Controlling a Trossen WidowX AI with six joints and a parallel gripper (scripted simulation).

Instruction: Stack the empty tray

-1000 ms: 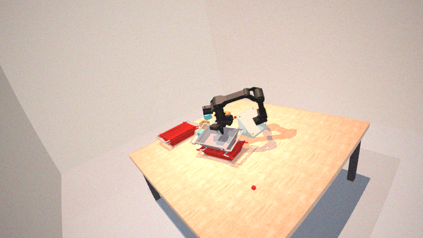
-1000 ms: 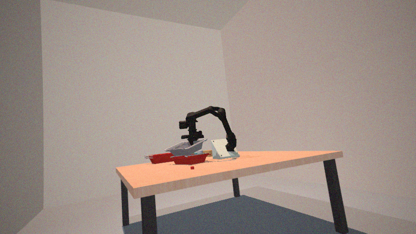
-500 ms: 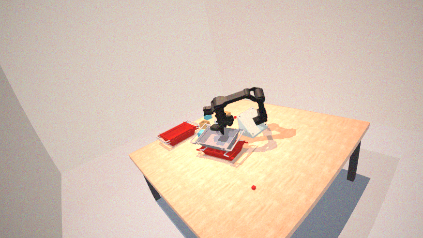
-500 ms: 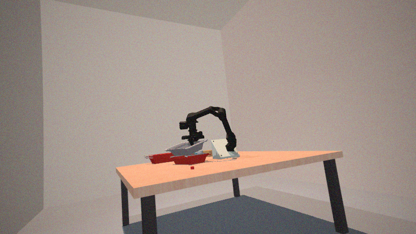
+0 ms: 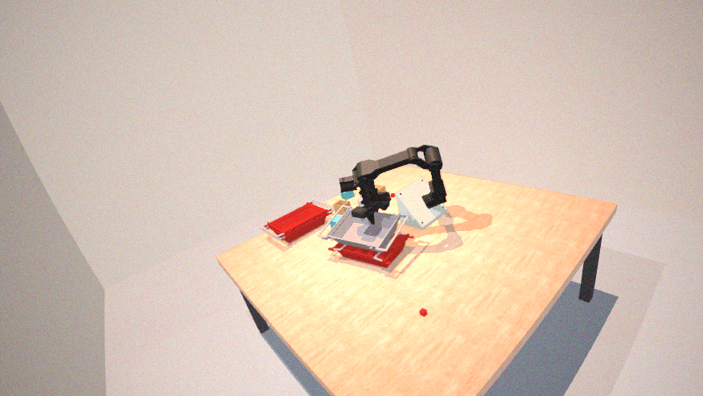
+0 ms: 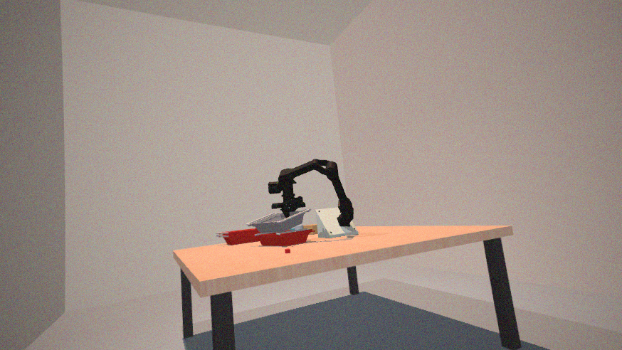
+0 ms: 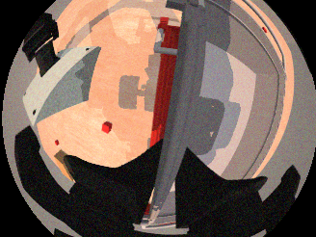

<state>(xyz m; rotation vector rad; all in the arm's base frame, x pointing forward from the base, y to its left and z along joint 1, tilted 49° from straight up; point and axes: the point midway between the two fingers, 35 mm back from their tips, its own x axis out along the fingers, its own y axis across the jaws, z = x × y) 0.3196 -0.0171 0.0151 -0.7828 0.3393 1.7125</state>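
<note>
Now: gripper tip 70 mm short of the grey tray, 20 mm to the right of it and 20 mm below it. From my gripper tip the other things lie so: small red cube (420 mm to the left, 150 mm ahead, 100 mm below); then tan box (410 mm to the right, 90 mm below, 80 mm behind).
</note>
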